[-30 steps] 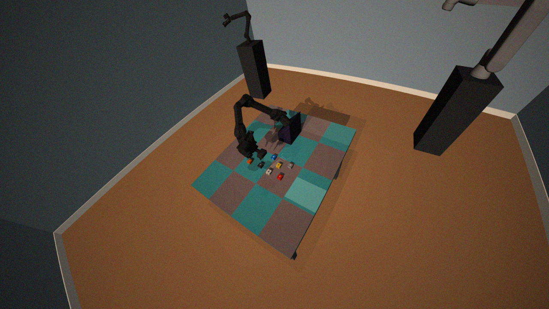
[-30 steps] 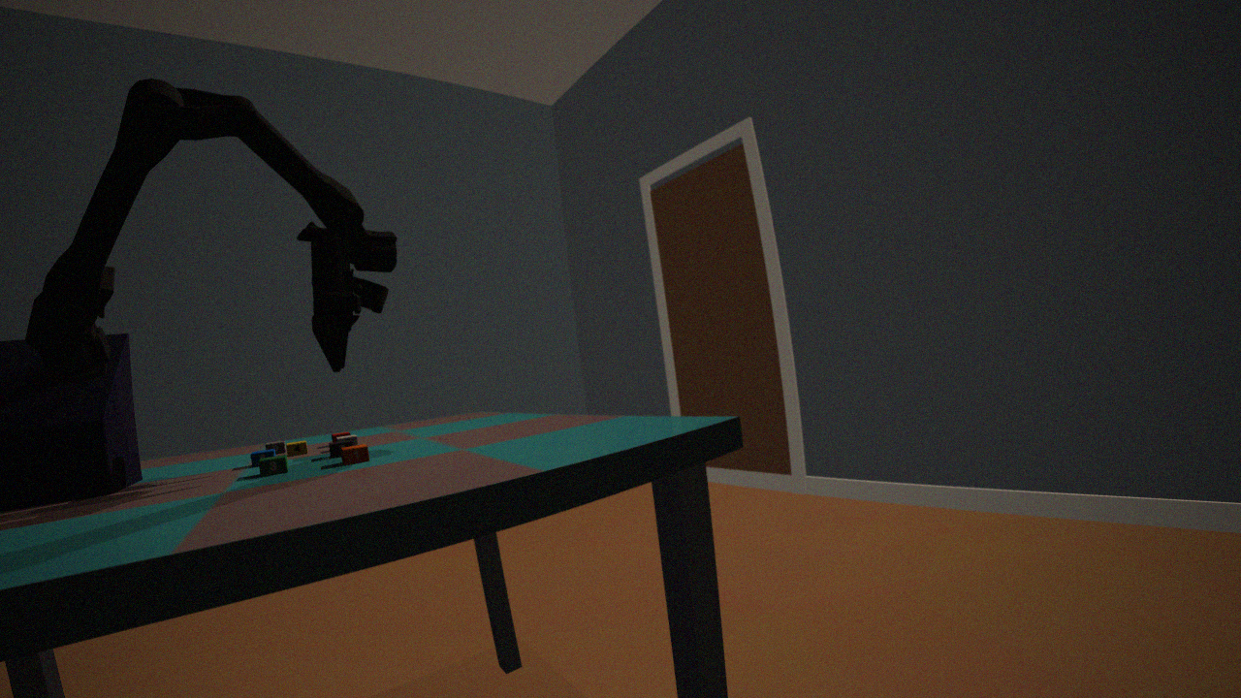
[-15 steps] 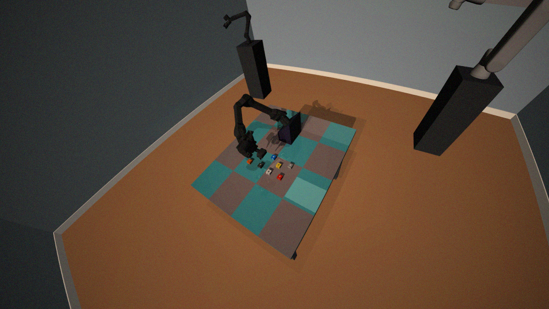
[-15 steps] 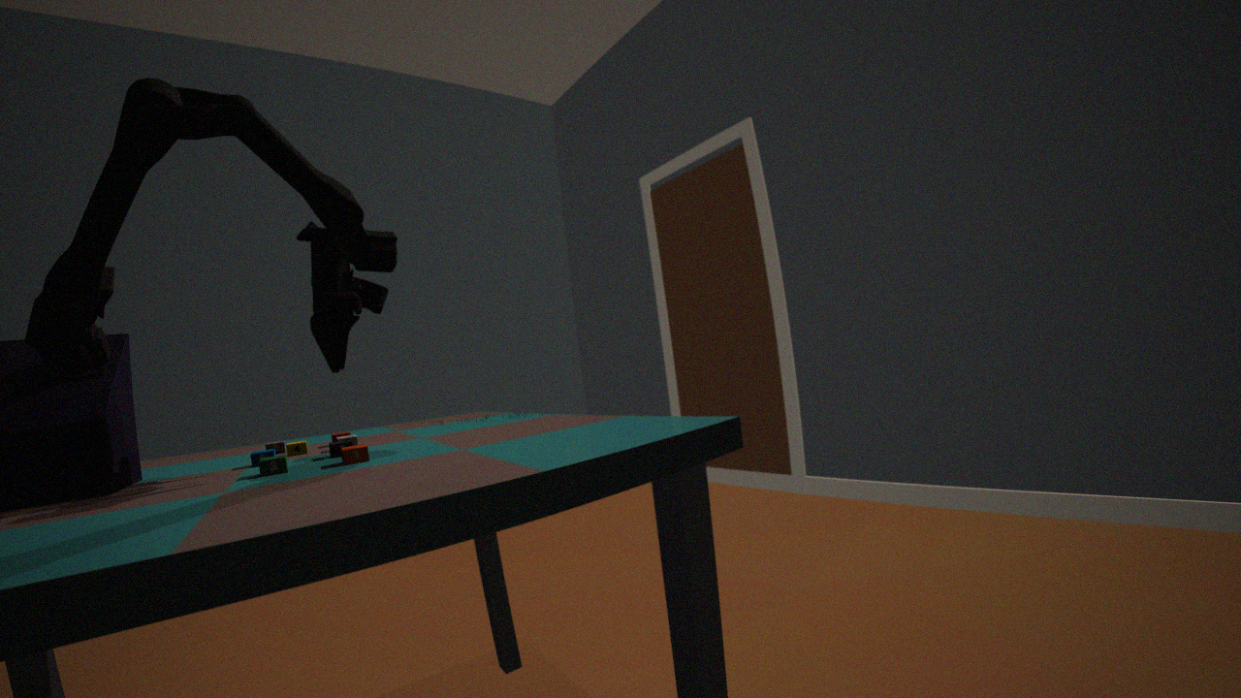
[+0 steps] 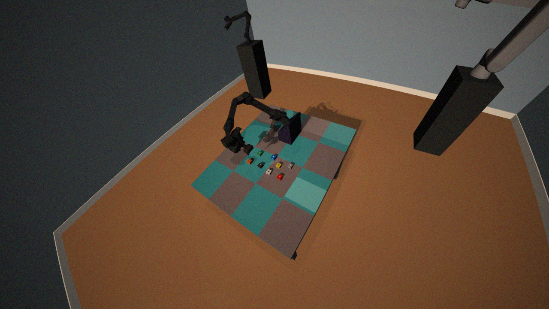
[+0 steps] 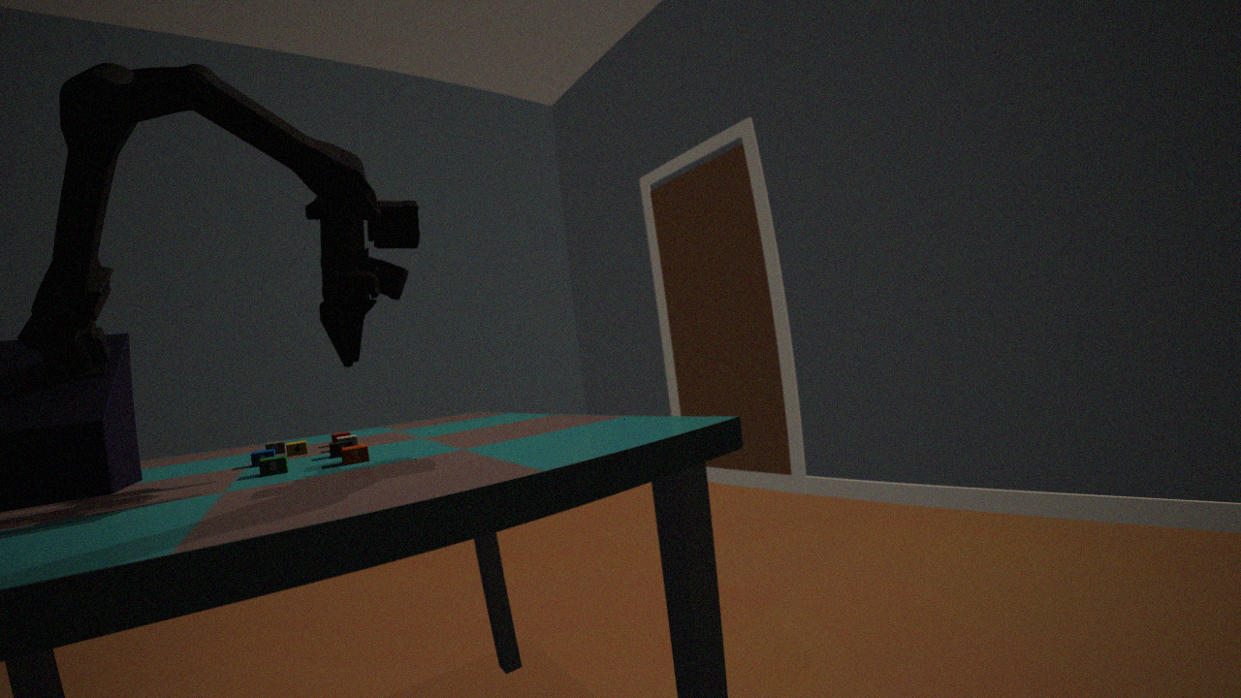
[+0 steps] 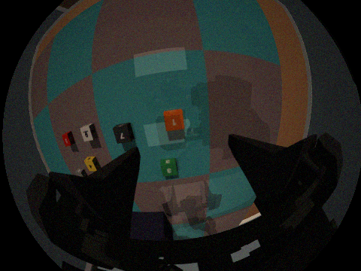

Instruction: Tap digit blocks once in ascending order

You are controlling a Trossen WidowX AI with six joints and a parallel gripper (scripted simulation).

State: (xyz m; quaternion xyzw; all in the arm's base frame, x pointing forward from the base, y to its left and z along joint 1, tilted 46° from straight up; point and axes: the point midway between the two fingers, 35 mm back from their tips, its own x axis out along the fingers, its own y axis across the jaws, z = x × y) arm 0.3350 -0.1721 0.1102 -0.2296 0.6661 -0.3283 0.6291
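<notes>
Now: the grey block 320 mm to the left of my gripper tip, 120 mm below it and 90 mm behind it. Round my gripper tip: orange block (120 mm below, 10 mm to the left, 10 mm behind); black block (120 mm below, 110 mm to the left, 10 mm behind); green block (120 mm below, 110 mm behind, 40 mm to the left).
</notes>
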